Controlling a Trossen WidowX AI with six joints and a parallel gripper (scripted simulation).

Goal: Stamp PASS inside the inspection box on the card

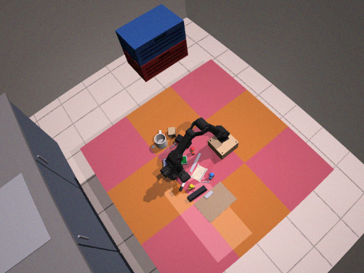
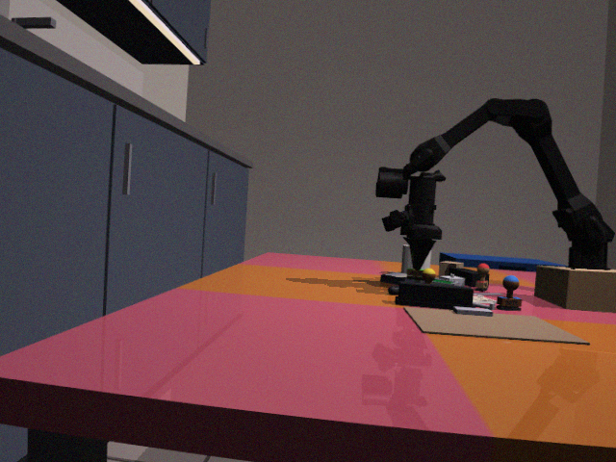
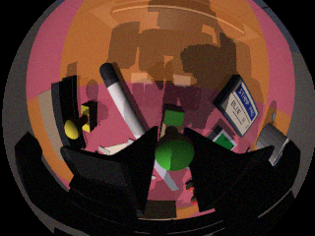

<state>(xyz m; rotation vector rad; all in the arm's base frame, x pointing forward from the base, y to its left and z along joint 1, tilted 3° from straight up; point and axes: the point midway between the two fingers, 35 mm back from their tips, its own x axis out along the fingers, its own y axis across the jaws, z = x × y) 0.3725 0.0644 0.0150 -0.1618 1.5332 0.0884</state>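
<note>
The green ink pad is 50 mm behind my gripper tip, 90 mm to the right of it and 40 mm below it. From my gripper tip the other things lie so: yellow-knobbed stamp 20 mm behind, 110 mm to the left, 30 mm below; green-knobbed stamp right at my gripper tip; marker 10 mm ahead, 70 mm to the left, 40 mm below.
</note>
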